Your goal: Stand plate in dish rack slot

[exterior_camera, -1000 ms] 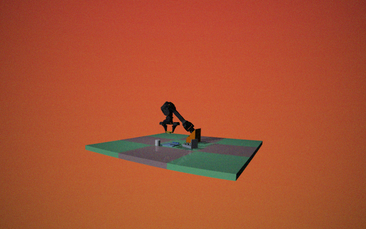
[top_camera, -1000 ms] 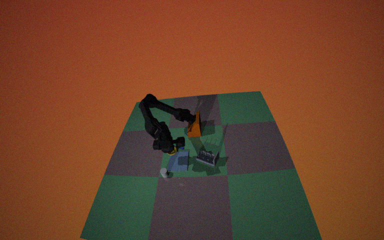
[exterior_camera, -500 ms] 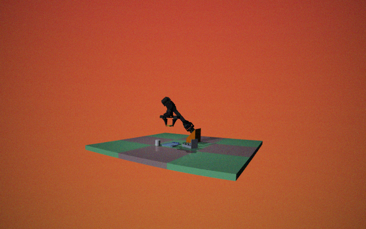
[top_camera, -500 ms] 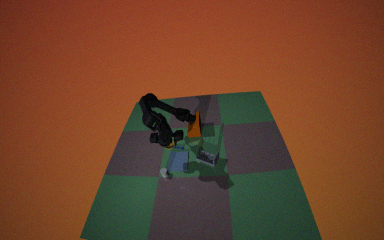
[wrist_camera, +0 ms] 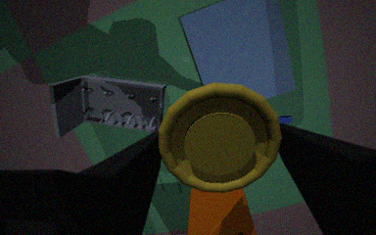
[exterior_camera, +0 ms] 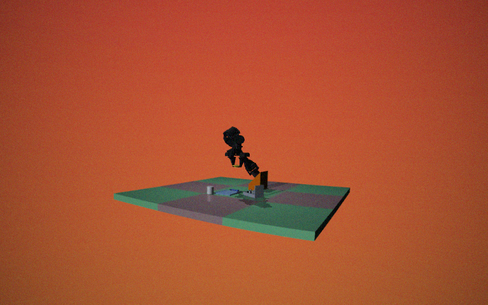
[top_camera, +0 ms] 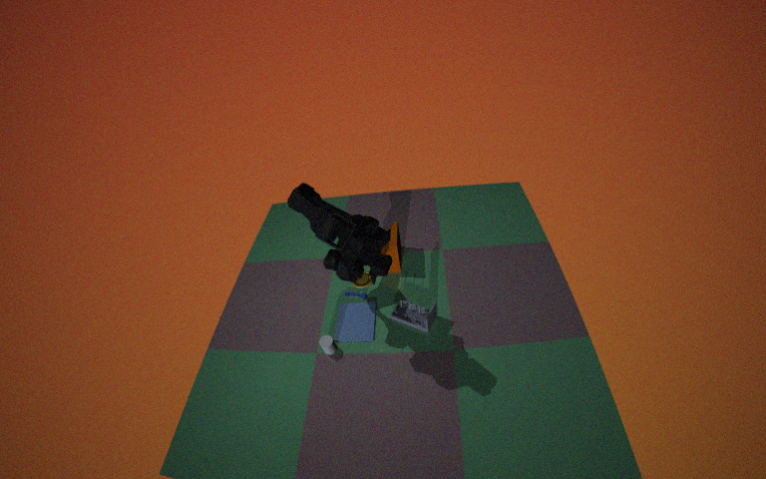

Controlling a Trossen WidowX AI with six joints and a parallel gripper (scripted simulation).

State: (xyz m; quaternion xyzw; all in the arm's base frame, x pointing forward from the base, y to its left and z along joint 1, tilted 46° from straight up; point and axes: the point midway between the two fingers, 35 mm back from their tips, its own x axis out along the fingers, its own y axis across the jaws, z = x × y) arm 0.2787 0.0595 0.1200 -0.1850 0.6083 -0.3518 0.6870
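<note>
Now: gripper tip 16 cm above the grey dish rack, 14 cm to the right of it and 1 cm short of it. From my gripper tip the other things lie so: blue spoon (18 cm below, 9 cm behind, 6 cm to the right); blue-grey mat (18 cm below, 6 cm to the right, 2 cm ahead); yellow plate (1 cm above).
</note>
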